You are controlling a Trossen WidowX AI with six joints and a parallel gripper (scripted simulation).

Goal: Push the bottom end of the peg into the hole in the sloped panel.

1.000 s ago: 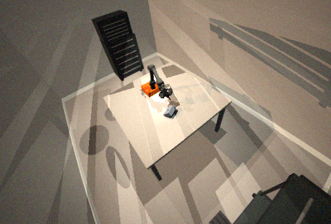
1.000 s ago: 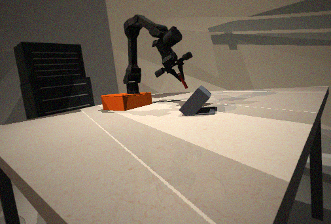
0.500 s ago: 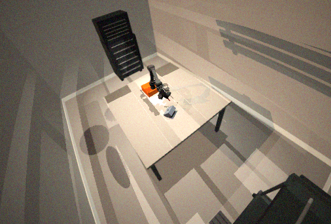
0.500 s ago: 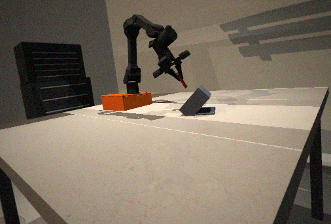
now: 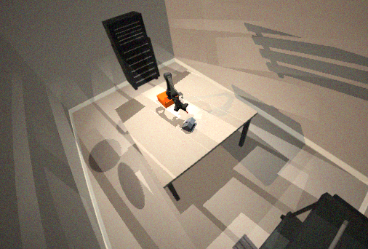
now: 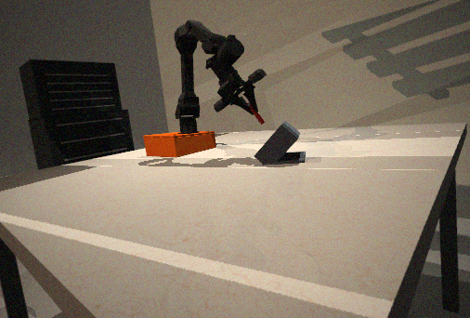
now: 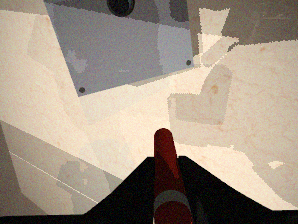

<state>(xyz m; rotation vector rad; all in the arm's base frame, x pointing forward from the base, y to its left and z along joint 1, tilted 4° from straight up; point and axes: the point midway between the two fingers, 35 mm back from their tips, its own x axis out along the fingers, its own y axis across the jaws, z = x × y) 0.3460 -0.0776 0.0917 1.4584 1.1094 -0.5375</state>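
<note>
Now: gripper tip 100 mm short of the dark sloped panel, 60 mm to the left of it and 90 mm above it. Round my gripper tip: red round peg: 10 mm behind, 10 mm above.
</note>
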